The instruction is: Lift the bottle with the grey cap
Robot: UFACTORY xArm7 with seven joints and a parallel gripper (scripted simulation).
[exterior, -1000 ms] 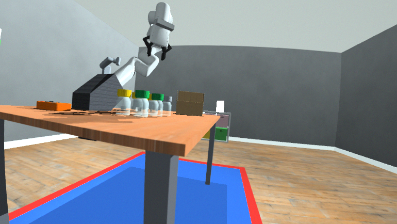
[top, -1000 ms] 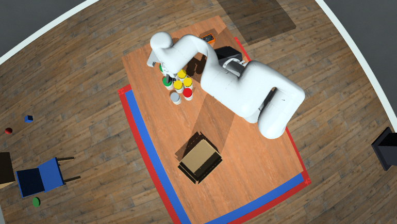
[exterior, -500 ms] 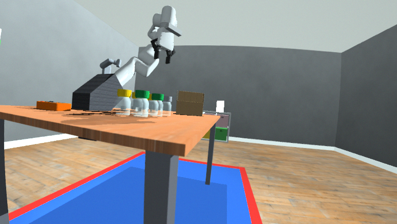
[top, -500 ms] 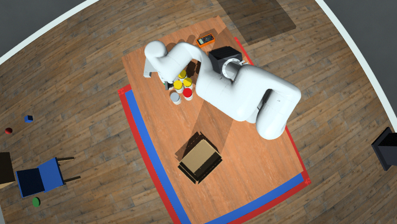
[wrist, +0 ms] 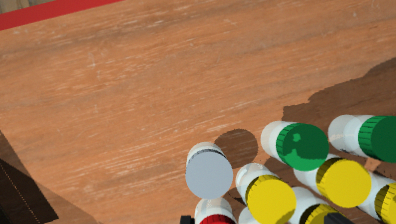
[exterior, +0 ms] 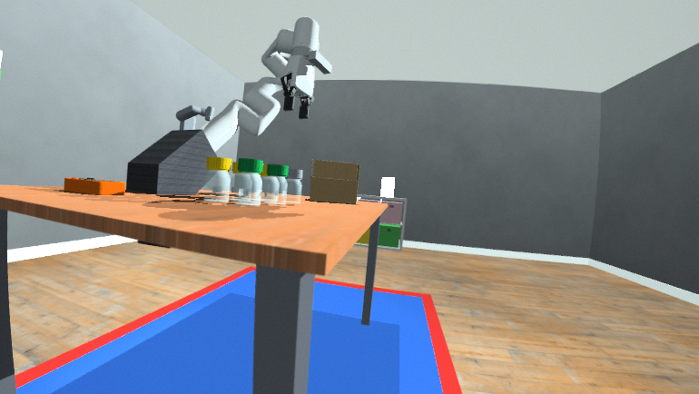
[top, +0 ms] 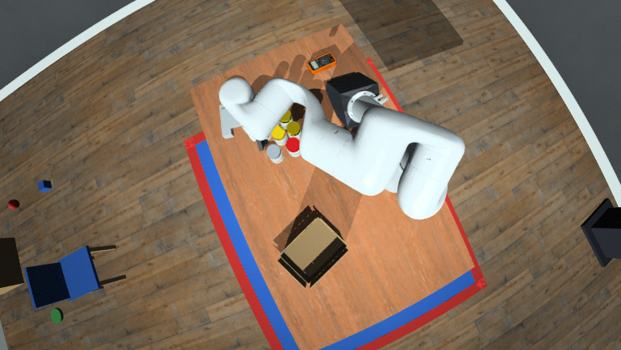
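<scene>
My hand is 24 cm above the grey-capped bottle and 2 cm to the right of it. From my hand the other things lie so: red-capped bottle (24 cm below, 7 cm behind, 3 cm to the left); then orange meter (39 cm behind, 27 cm below, 26 cm to the right).
</scene>
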